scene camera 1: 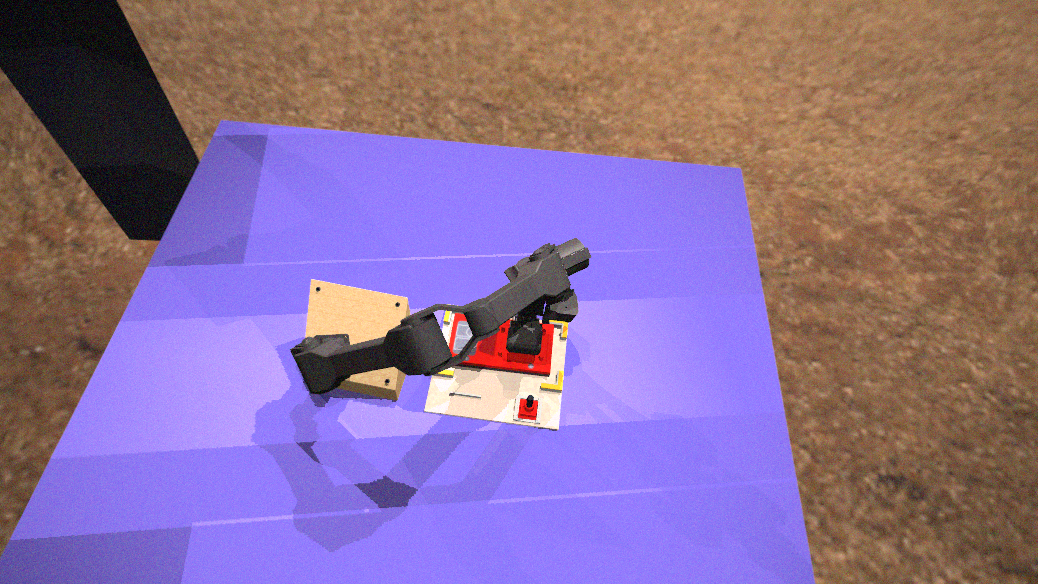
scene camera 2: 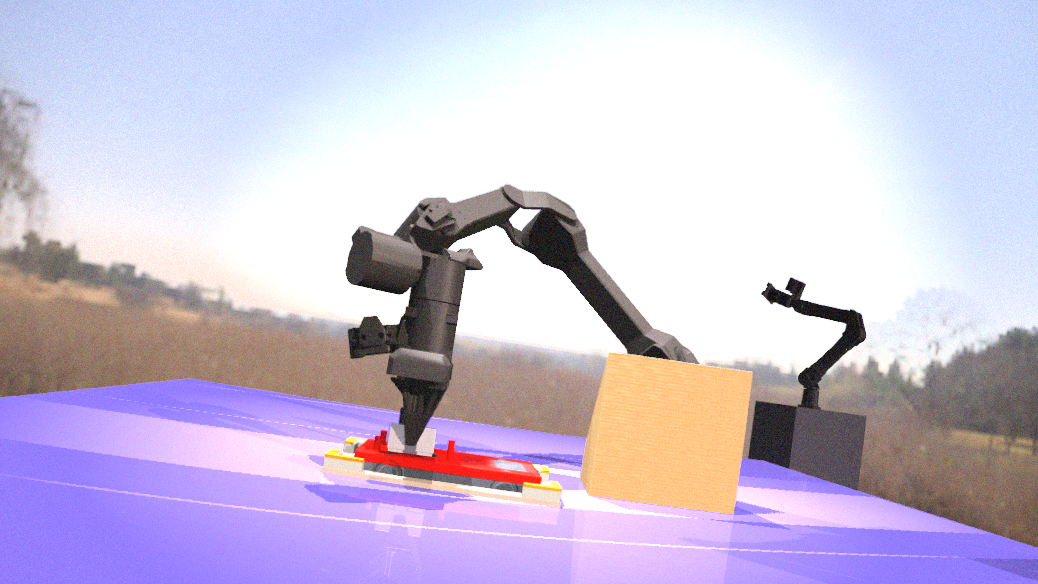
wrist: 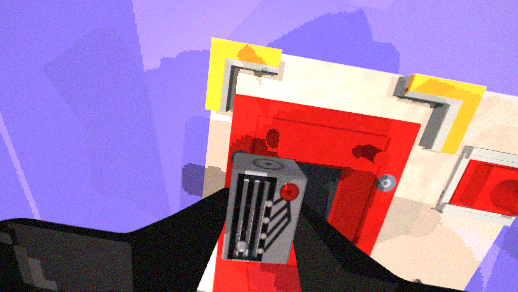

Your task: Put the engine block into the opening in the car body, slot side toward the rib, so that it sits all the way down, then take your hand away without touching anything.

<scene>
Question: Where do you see a grey engine block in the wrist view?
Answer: At 276, 186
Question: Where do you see a beige base plate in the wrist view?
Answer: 422, 235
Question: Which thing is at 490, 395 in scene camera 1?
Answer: A beige base plate.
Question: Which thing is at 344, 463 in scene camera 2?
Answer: A beige base plate.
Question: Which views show the red car body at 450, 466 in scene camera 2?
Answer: Scene camera 1, scene camera 2 and the wrist view: all of them.
</scene>
